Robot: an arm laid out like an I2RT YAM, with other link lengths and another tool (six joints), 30 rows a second.
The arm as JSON. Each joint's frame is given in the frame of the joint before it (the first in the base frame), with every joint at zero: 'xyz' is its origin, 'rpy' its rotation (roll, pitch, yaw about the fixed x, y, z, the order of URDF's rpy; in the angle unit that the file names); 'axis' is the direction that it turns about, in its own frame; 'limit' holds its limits. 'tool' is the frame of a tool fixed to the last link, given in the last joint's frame.
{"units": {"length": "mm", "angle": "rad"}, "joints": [
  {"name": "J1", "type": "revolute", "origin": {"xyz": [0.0, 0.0, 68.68], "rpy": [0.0, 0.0, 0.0]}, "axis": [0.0, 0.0, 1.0], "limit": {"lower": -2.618, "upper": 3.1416}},
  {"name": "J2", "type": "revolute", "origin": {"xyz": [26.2, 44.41, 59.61], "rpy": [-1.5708, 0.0, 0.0]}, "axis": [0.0, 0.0, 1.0], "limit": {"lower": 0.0, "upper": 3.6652}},
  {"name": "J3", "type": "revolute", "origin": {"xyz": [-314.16, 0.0, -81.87], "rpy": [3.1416, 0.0, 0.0]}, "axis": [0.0, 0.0, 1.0], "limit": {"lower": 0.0, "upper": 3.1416}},
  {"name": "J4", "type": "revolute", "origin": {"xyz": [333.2, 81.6, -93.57], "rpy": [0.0, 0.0, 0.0]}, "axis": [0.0, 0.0, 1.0], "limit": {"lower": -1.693, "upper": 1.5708}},
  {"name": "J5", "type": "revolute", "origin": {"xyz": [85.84, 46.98, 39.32], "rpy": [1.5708, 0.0, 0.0]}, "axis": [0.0, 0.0, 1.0], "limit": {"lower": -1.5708, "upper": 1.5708}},
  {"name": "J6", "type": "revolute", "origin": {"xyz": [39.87, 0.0, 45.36], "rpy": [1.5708, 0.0, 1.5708]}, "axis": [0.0, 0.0, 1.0], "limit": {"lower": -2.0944, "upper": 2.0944}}
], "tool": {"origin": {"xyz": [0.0, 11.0, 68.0], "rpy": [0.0, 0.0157, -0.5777]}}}
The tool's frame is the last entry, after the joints.
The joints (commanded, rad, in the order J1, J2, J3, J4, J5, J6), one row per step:
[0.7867 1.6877 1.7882 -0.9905 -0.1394 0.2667]
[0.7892 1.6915 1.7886 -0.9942 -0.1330 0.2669]
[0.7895 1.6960 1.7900 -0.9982 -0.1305 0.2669]
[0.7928 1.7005 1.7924 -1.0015 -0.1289 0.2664]
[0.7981 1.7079 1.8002 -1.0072 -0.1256 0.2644]
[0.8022 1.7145 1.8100 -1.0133 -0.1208 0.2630]
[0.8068 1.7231 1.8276 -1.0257 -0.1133 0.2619]
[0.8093 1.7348 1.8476 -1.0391 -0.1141 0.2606]
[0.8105 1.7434 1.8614 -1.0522 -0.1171 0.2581]
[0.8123 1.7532 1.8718 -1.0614 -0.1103 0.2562]
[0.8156 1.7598 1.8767 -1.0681 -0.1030 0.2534]
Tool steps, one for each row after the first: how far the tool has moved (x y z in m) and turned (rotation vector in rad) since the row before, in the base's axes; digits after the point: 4 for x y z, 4 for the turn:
[-0.0001 0.0007 -0.0021 -0.0085 0.0016 -0.0017]
[0.0005 0.0004 -0.0020 -0.0064 0.0036 -0.0013]
[-0.0006 0.0015 -0.0015 -0.0049 0.0026 0.0027]
[-0.0007 0.0025 -0.0008 -0.0063 0.0008 0.0048]
[-0.0003 0.0019 0.0004 -0.0052 -0.0014 0.0023]
[-0.0004 0.0018 0.0020 -0.0070 -0.0025 0.0009]
[0.0002 0.0022 0.0015 -0.0037 0.0033 0.0040]
[-0.0002 0.0011 0.0004 -0.0049 0.0059 0.0050]
[0.0010 0.0013 -0.0014 -0.0106 0.0010 -0.0007]
[-0.0001 0.0012 -0.0019 -0.0111 0.0001 0.0013]

